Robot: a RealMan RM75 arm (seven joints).
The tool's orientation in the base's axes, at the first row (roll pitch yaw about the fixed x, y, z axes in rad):
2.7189, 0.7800, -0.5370
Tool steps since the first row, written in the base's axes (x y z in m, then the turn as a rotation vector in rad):
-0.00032, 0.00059, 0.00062, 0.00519, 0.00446, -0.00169
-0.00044, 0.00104, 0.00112, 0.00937, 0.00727, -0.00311
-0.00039, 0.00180, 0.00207, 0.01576, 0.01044, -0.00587
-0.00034, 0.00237, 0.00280, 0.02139, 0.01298, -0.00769
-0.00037, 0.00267, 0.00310, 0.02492, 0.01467, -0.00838
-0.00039, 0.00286, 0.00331, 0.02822, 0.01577, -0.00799
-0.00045, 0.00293, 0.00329, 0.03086, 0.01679, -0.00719
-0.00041, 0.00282, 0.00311, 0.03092, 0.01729, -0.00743
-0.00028, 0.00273, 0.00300, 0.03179, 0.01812, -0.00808
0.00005, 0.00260, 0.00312, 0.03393, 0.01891, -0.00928
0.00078, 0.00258, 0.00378, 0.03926, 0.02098, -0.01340
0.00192, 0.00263, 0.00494, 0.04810, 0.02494, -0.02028
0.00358, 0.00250, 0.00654, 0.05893, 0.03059, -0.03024
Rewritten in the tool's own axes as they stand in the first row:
-0.00085, -0.00030, -0.00017, 0.00274, -0.00578, -0.00296
-0.00143, -0.00055, -0.00042, 0.00527, -0.00973, -0.00529
-0.00235, -0.00099, -0.00109, 0.00996, -0.01488, -0.00844
-0.00304, -0.00132, -0.00161, 0.01375, -0.01901, -0.01161
-0.00338, -0.00150, -0.00179, 0.01578, -0.02155, -0.01389
-0.00361, -0.00161, -0.00192, 0.01712, -0.02319, -0.01668
-0.00365, -0.00167, -0.00186, 0.01780, -0.02448, -0.01923
-0.00346, -0.00163, -0.00177, 0.01782, -0.02503, -0.01913
-0.00327, -0.00161, -0.00180, 0.01851, -0.02618, -0.01939
-0.00311, -0.00152, -0.00212, 0.02038, -0.02773, -0.02026
-0.00312, -0.00147, -0.00311, 0.02578, -0.03203, -0.02170
-0.00326, -0.00143, -0.00473, 0.03457, -0.03966, -0.02406
-0.00332, -0.00120, -0.00703, 0.04614, -0.05019, -0.02598

